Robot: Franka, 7 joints.
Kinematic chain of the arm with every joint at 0, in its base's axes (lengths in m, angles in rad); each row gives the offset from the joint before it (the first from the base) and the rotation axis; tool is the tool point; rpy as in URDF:
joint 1: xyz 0 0 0.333 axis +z
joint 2: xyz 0 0 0 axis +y
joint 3: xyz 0 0 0.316 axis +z
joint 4: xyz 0.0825 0 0 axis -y
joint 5: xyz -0.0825 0 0.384 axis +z
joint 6: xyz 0 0 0 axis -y
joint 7: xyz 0.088 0 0 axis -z
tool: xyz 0 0 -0.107 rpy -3.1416 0 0
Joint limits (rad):
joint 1: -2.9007..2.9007
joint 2: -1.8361..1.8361
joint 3: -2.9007..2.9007
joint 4: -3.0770..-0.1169
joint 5: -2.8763..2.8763
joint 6: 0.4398..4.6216
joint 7: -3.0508..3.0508
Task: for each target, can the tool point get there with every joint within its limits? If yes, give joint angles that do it. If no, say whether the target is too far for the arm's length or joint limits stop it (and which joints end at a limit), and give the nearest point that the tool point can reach.
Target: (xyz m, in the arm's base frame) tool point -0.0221 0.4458 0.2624
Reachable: yes | joints 0.2833 1.2083 1.6130 -2.2495 -1.1448 1.1718 -1.4595
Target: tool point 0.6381 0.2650 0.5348
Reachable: yes | joints -0.1626 1.0999 1.3758 -1.3225 0.1038 4.2238 -1.6726
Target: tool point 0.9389 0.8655 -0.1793
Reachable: no: too far | nearest point 0.5854 0.5397 0.0136 | short by 0.518 m
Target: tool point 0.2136 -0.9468 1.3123
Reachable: no: too far | nearest point 0.1329 -0.5891 0.9423 | short by 0.521 m
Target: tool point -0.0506 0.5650 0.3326
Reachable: yes | joints -0.4151 -0.8007 1.7034 -2.0006 1.4916 1.3404 -0.5255
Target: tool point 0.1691 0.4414 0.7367
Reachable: yes | joints 2.4426 1.1160 -2.1230 -1.4869 -0.1377 1.3859 -1.7669
